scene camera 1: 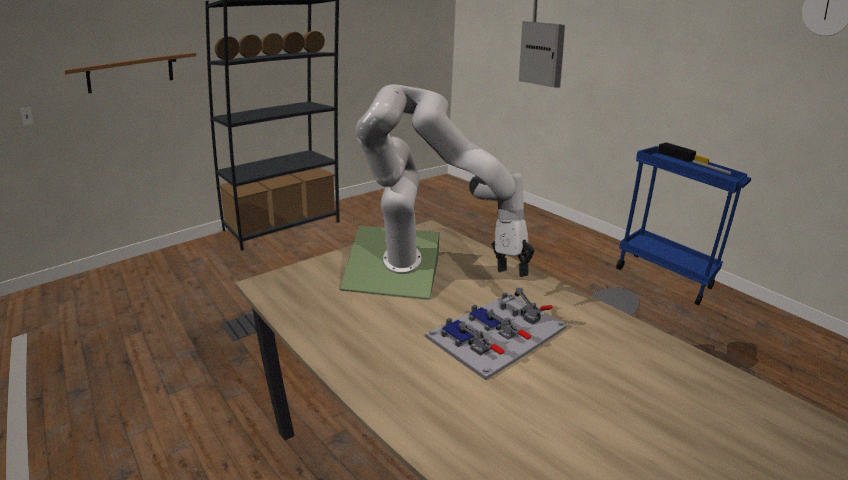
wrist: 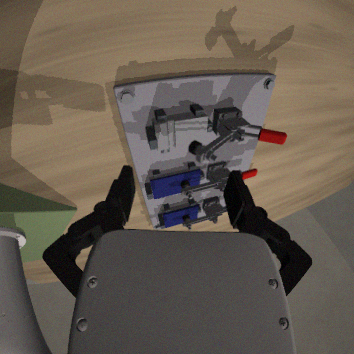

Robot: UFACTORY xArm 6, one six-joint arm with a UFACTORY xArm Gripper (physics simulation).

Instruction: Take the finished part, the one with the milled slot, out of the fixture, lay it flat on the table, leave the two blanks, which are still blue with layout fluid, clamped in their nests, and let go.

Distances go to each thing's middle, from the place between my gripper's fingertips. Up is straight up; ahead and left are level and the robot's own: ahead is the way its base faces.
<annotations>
Now: hand 6 cm short of the clamp arm (wrist: 203, 152) and 5 cm above it. From my hand the other things lie so: grey fixture plate (scene camera 1: 516, 347) (8 cm ahead, 11 cm to the right, 12 cm below); finished part (wrist: 179, 129) (3 cm ahead, 9 cm below).
</annotations>
